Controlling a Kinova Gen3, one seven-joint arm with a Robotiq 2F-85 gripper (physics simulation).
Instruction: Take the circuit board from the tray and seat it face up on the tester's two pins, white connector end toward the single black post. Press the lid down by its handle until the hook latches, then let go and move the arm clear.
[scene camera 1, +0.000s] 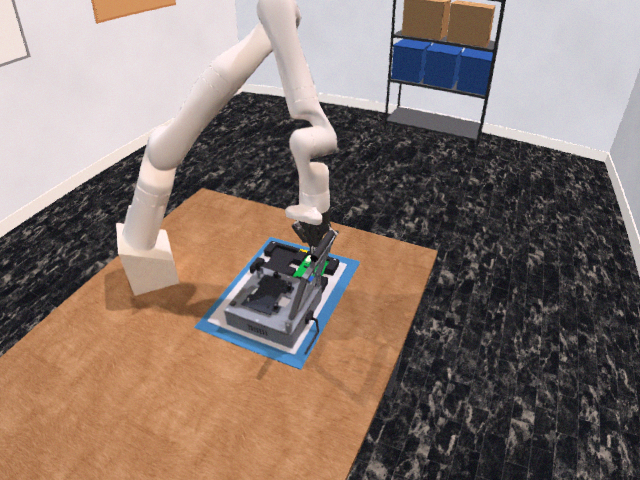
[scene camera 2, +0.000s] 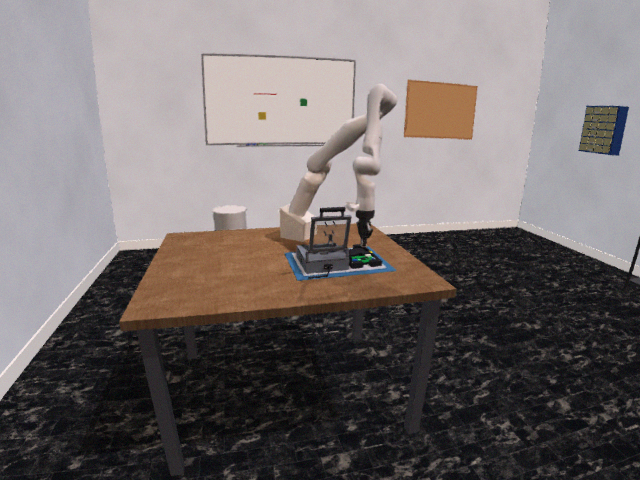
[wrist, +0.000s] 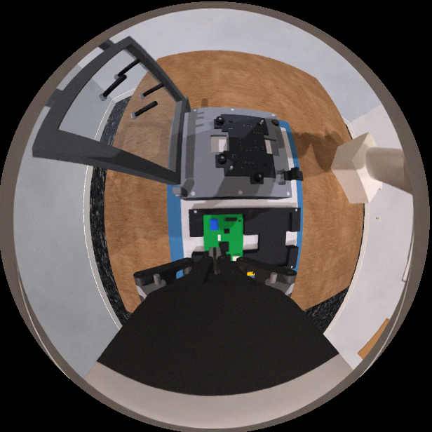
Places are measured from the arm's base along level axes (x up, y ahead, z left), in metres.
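Pixels of known places: gripper, between the fingertips: (scene camera 2: 363, 246); arm's base, origin of its link: (scene camera 1: 139, 241) (scene camera 2: 296, 211).
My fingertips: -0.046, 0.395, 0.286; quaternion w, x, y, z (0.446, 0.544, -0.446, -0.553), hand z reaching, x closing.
Observation:
Ahead of a thing's pixels: the offset from my fingertips to its top centre, as dx, dy, dz. Level surfaces: height alone.
The green circuit board @[-0.053, -0.017, +0.000] (scene camera 1: 302, 269) (scene camera 2: 363, 258) (wrist: 223, 234) lies in the left part of the black tray (wrist: 270, 225) in the wrist view, blue block up. A white part (wrist: 235, 258) shows at its end nearest the gripper. My gripper (scene camera 1: 311, 248) (scene camera 2: 363, 244) (wrist: 214, 253) is shut and empty above that end, hiding part of it. The grey tester (scene camera 1: 248, 326) (scene camera 2: 323, 260) (wrist: 205, 175) stands beside the tray. Its black bed (wrist: 246, 145) is bare, with two pale pins and black posts. The lid (scene camera 2: 347, 232) (wrist: 110, 162) stands open, its handle @[+0.195, +0.126, -0.142] (scene camera 2: 332, 209) at the top. The black hook (wrist: 295, 174) is opposite the hinge.
Tester and tray stand on a blue-edged mat @[dx -0.080] (scene camera 1: 248, 350) (scene camera 2: 294, 266) on the wooden table @[dx -0.081] (scene camera 1: 155, 387) (scene camera 2: 217, 279). A black cable (scene camera 1: 316, 330) runs from the tester. The upright lid rises close to the gripper's side. The arm's white base (scene camera 1: 147, 263) (wrist: 355, 170) stands beyond the hook side.

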